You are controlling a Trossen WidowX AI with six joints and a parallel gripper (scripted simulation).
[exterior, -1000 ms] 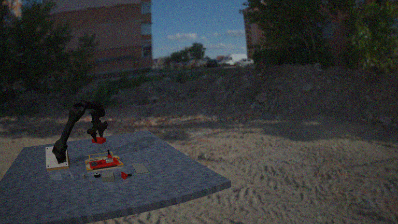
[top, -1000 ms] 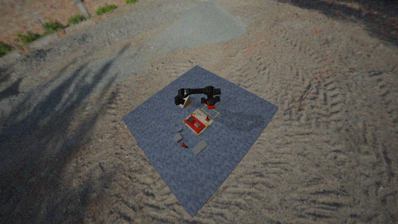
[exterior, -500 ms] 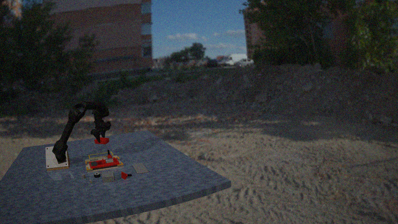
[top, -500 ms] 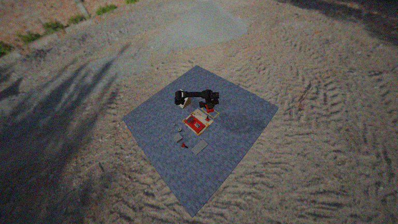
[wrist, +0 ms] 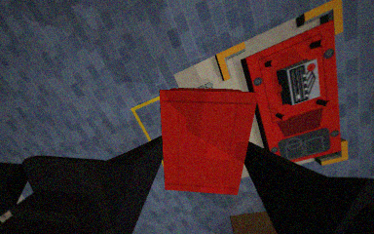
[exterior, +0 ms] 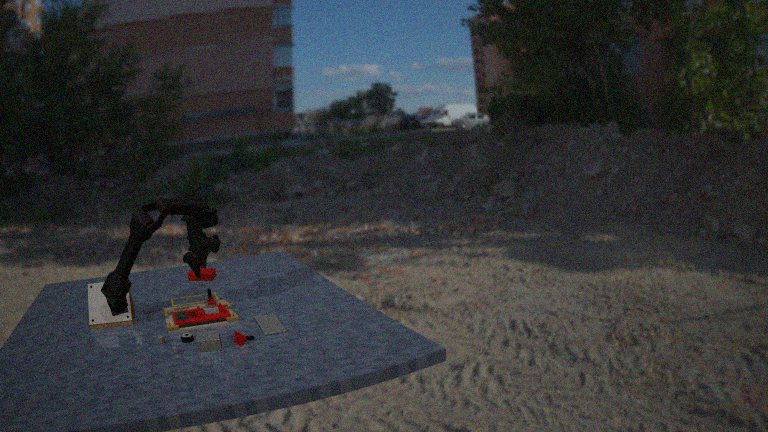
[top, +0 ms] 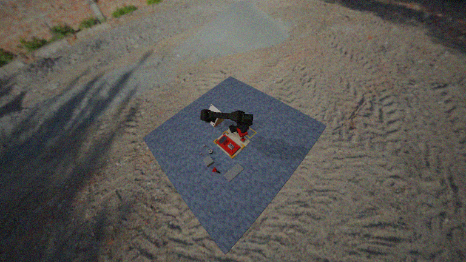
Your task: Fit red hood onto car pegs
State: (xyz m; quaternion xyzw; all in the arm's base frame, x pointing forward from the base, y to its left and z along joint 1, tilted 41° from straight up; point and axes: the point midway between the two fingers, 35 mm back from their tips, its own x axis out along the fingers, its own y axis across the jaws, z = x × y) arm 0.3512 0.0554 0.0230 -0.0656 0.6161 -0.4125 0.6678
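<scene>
Right now the grey engine block is 140 mm to the right of my gripper tip, 90 mm below it and 10 mm behind it. The rest, counted from my gripper tip: beige jig 100 mm to the right, 100 mm below, 50 mm behind; red hood 10 mm above.
</scene>
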